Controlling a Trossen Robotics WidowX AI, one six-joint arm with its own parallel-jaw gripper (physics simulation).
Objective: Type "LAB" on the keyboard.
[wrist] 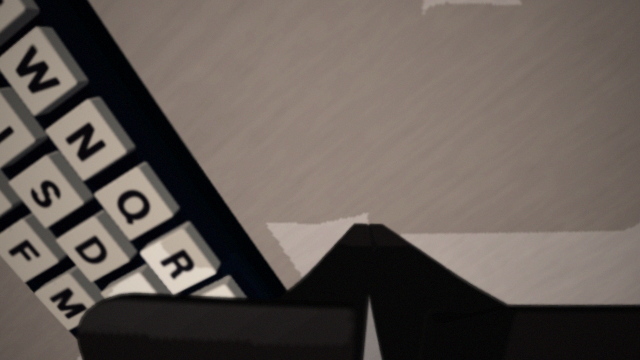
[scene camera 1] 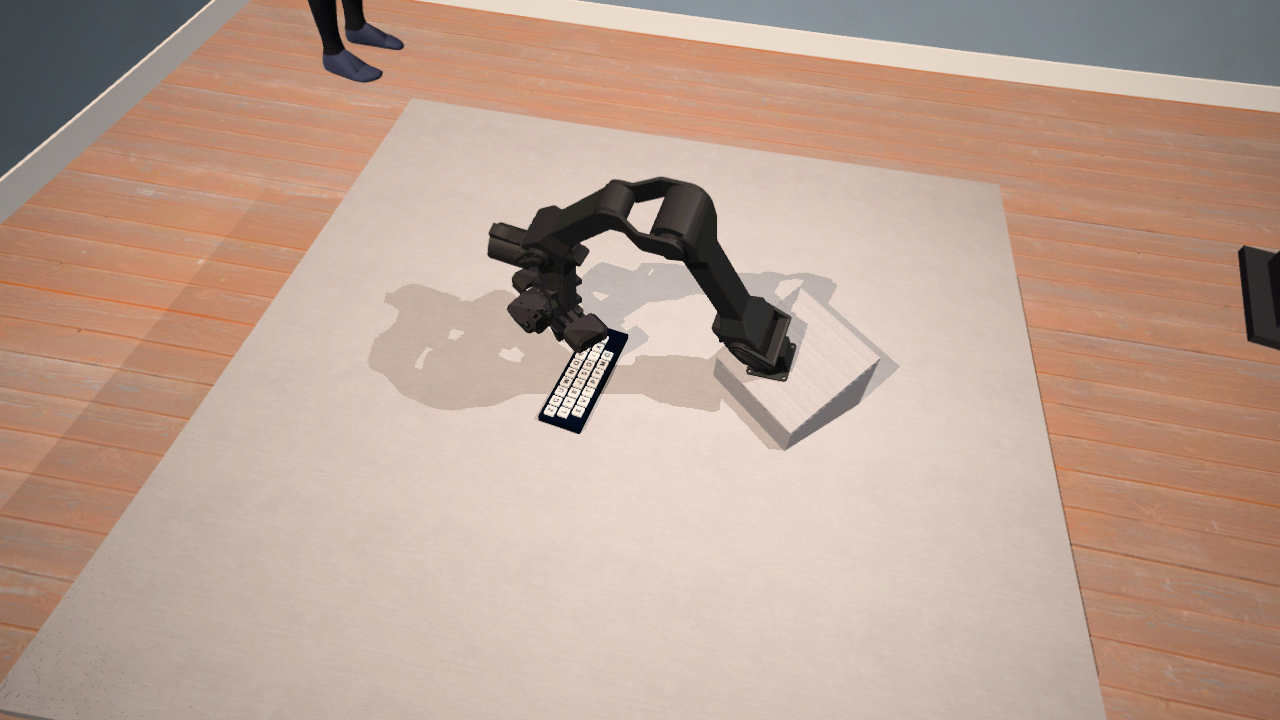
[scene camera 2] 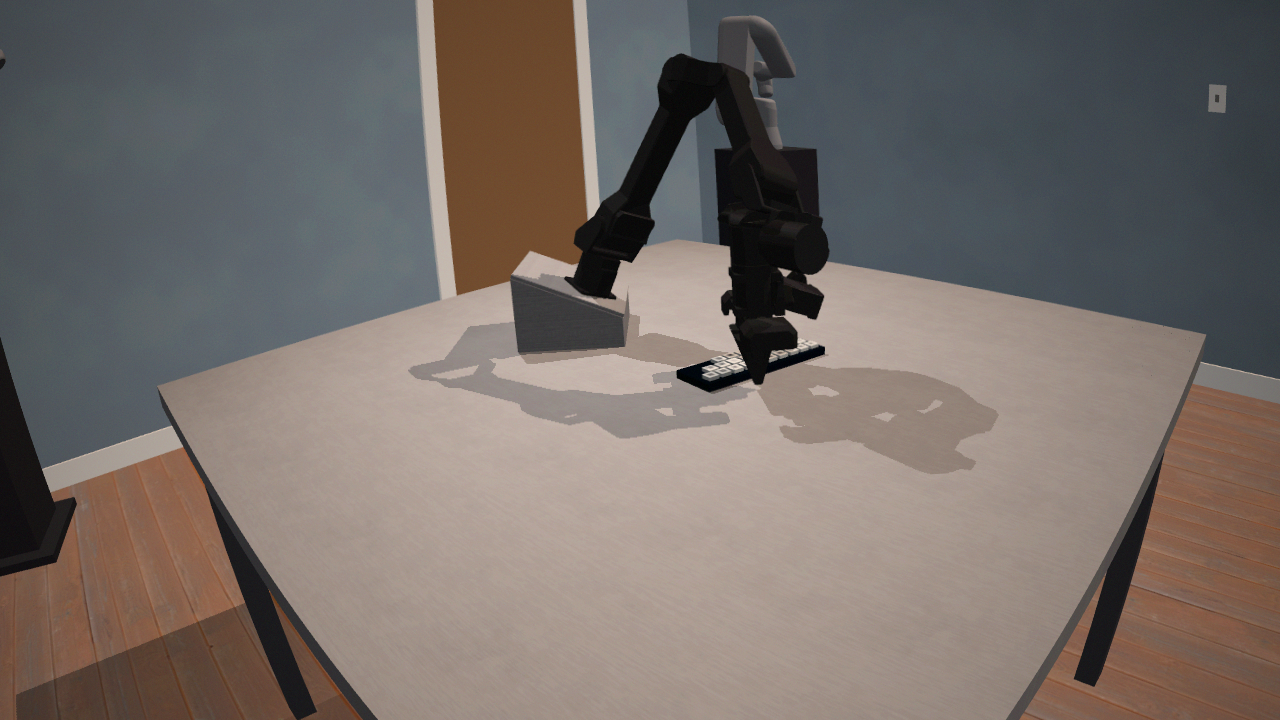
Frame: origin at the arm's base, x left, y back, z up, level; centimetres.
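Seen in the pictures: gripper, fingertip midpoint: (wrist: 367,238) (scene camera 1: 560,339) (scene camera 2: 758,383); arm's base, origin of the base link: (scene camera 1: 771,359) (scene camera 2: 589,289).
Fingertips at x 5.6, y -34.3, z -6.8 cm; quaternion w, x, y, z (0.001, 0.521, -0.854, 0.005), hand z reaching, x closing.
Observation:
Offsets run from my fingertips to a thing's top centre. Level surfaces: height alone.
The dark blue keyboard {dx +4.9, dy +7.1, dz +0.9 cm} (scene camera 1: 546,418) (scene camera 2: 696,377) (wrist: 165,155) lies on the table with rows of white letter keys. In the wrist view the W, N, Q, R, S, D, F and M keys are readable. A sliver of the key beyond R {dx +0.0, dy +4.8, dz +0.9 cm} (wrist: 220,288) shows above the finger, its letter hidden. The L and B keys do not show in the wrist view. My gripper (scene camera 2: 759,381) (wrist: 367,238) is shut and empty, pointing down, its tips low and close beside the keyboard's long edge past the R key. In scene camera 1 the tips are hidden; whether they touch anything is unclear.
The arm stands on a grey wedge-shaped block (scene camera 1: 805,358) (scene camera 2: 569,317) on the large pale table {dz -0.7 cm} (scene camera 1: 572,573) (scene camera 2: 644,555). A person's feet (scene camera 1: 358,55) are on the floor beyond the table. A grey robot arm (scene camera 2: 735,62) stands behind it on a dark pedestal.

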